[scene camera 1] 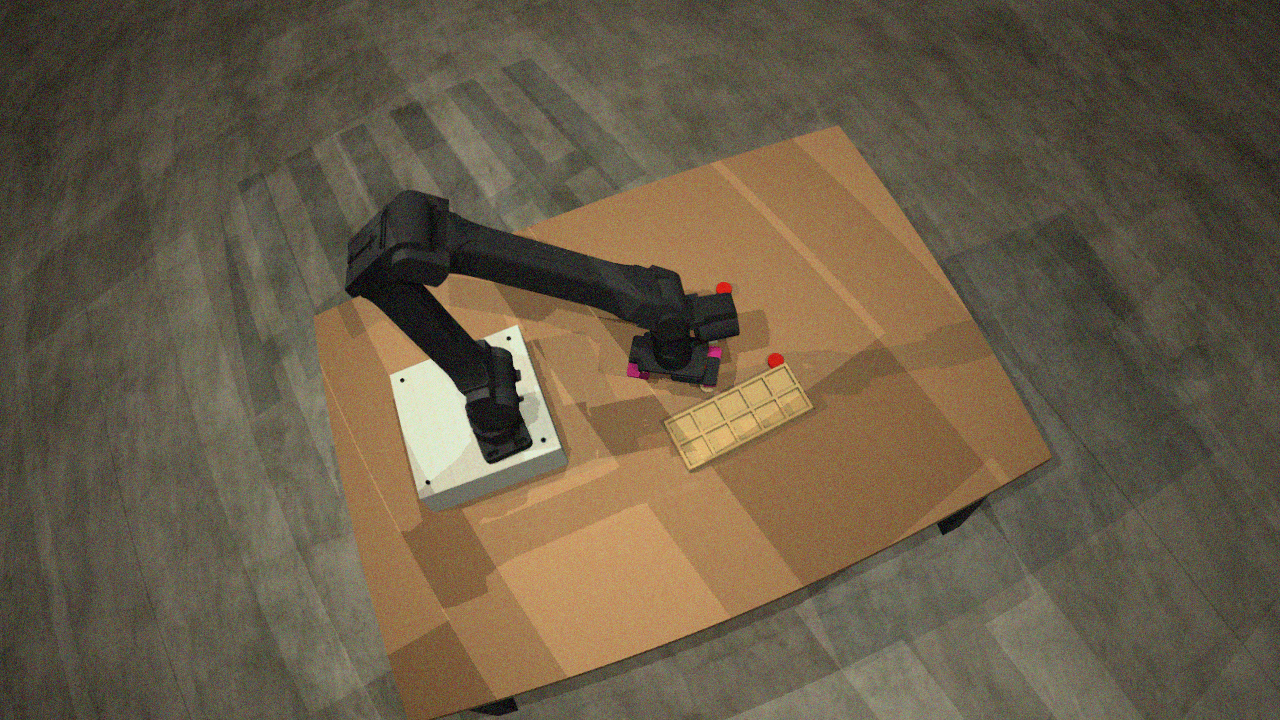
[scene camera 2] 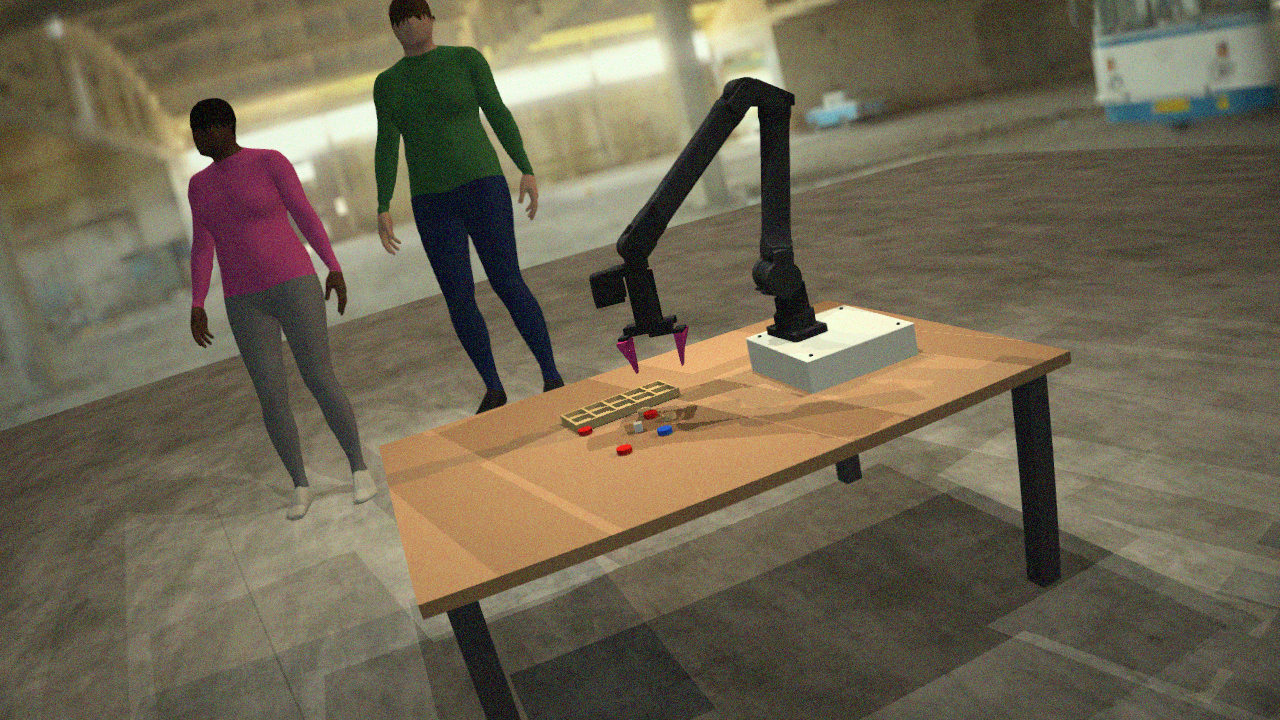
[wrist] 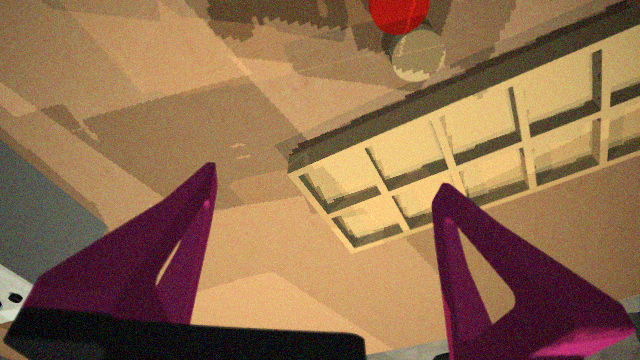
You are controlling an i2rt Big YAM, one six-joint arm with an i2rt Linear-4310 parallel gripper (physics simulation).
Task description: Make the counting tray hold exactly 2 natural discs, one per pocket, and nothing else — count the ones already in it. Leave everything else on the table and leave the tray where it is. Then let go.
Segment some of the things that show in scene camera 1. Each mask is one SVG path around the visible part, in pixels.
The gripper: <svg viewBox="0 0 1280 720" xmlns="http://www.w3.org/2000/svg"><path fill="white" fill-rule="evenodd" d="M633 337L627 369L628 377L648 380L649 374L652 372L668 374L671 376L672 381L701 384L704 387L716 387L722 352L720 347L709 346L709 342L701 343L699 338L690 337L690 342L684 351L675 355L665 355L654 348L650 332L645 332L644 336L636 335Z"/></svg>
A tan counting tray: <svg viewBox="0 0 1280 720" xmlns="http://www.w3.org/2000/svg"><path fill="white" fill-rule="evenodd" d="M786 362L664 421L664 426L689 473L813 411L813 405Z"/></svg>
